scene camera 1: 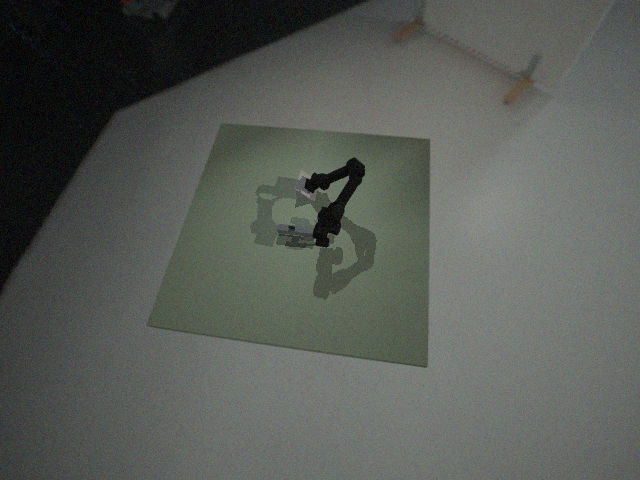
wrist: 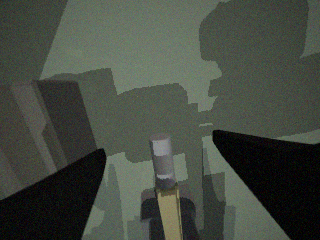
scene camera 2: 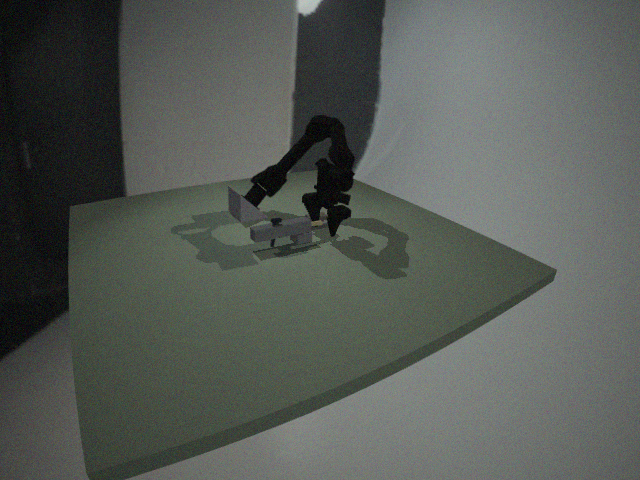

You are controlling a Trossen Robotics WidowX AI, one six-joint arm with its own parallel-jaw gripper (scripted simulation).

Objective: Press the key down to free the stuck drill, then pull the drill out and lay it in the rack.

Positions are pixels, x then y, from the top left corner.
Labels:
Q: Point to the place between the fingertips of my gripper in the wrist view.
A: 160,144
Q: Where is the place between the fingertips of my gripper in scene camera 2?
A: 324,231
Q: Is my gripper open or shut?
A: Open.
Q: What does my gripper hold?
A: Nothing.

